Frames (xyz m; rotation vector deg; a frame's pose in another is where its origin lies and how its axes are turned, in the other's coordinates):
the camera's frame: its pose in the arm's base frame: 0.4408 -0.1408 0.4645 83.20 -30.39 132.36
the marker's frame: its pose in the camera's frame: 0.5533 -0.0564 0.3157 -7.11 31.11 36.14
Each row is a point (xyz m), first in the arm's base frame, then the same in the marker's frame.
Working: the arm's base frame: its pose in the marker's frame: 0.0548 0.5805 -1.0698 33.24 -59.27 165.99

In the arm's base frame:
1: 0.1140 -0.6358 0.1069
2: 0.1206 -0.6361 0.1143
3: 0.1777 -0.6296 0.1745
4: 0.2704 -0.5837 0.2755
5: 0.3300 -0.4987 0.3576
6: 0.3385 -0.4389 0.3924
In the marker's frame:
1: 0.0693 0.9990 -0.5665
2: 0.0657 0.9939 -0.5588
3: 0.0321 0.9455 -0.5000
4: -0.0261 0.8372 -0.4239
5: -0.0650 0.7137 -0.3965
6: -0.0690 0.6447 -0.4052

